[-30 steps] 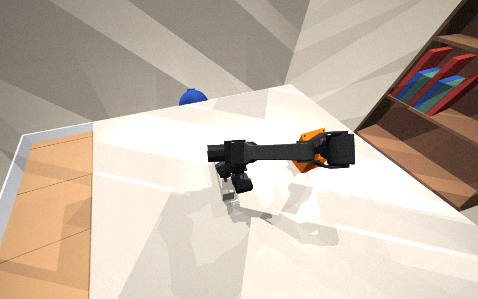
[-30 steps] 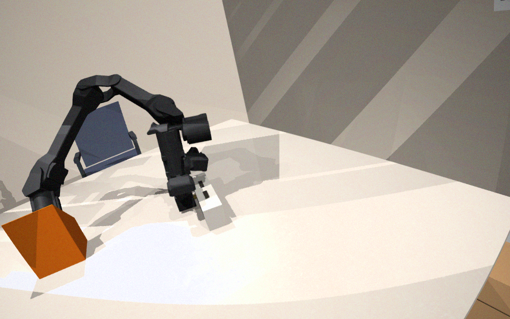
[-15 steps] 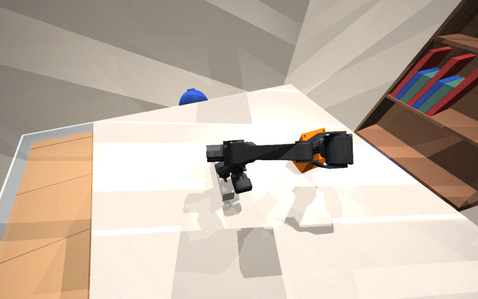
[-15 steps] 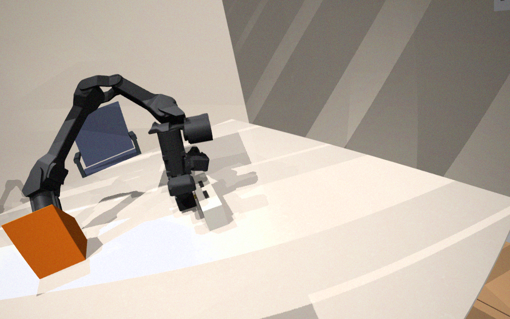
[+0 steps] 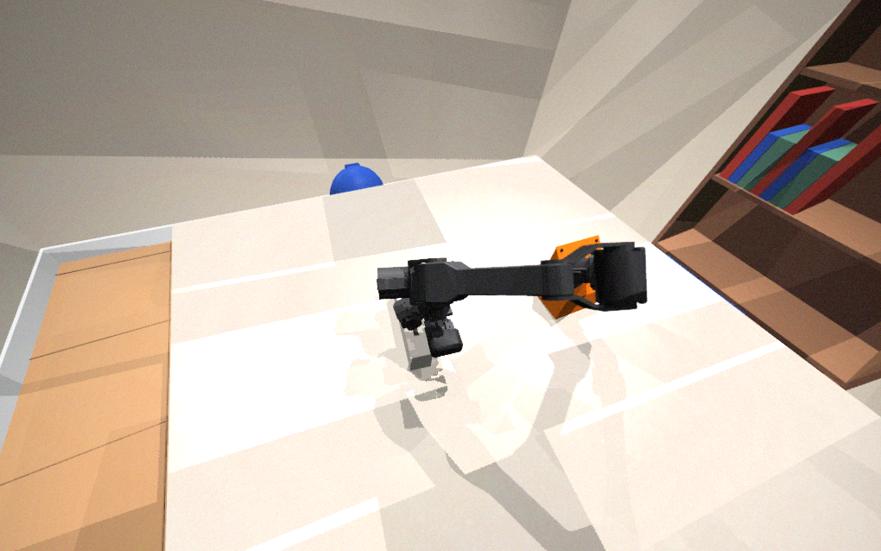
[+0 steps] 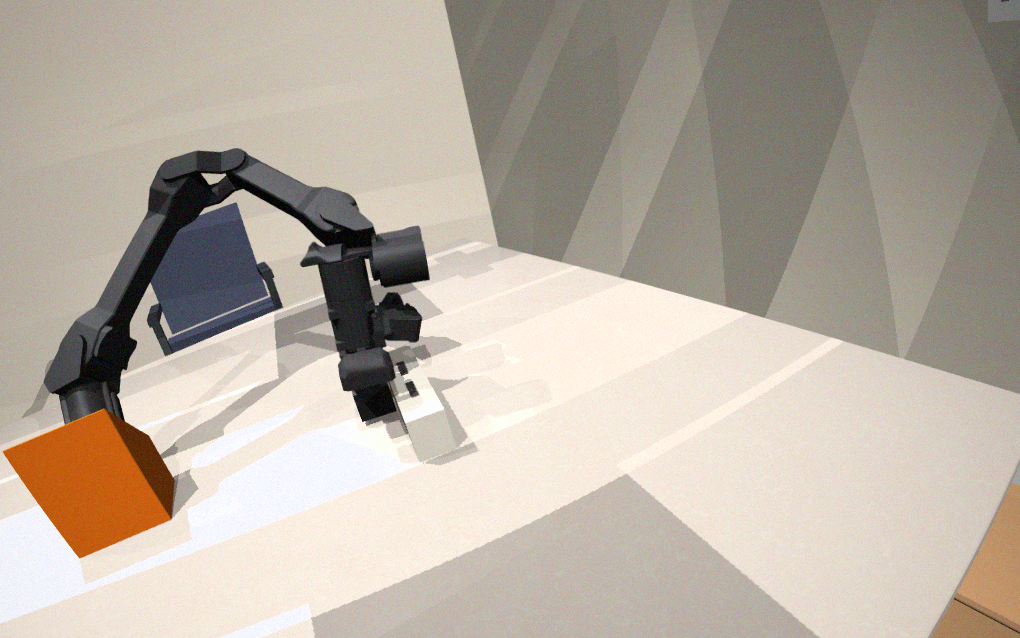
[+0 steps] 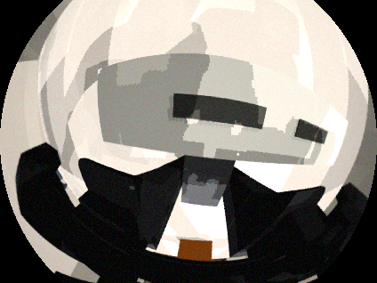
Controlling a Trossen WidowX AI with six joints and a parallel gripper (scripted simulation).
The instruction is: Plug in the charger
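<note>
Now: the two-prong charger 2 cm ahead of my gripper tip, 1 cm to the right of it and 1 cm above it.
</note>
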